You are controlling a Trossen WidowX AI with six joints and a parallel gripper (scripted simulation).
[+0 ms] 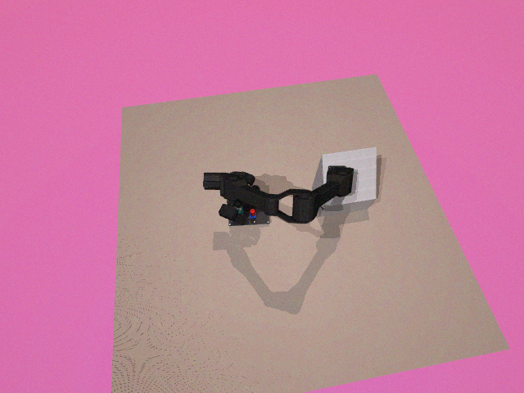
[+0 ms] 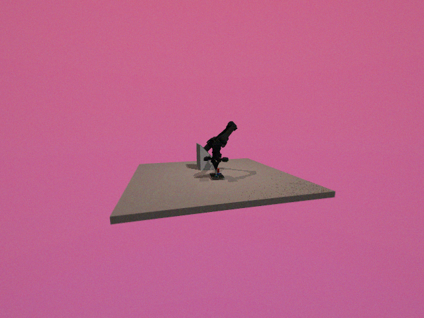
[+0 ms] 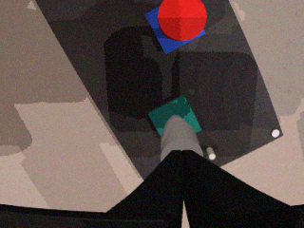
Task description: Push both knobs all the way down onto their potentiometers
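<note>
My gripper tip is now 20 mm above the grey knob. Also, from my gripper tip: red knob (50 mm behind, 30 mm to the left, 20 mm below).
</note>
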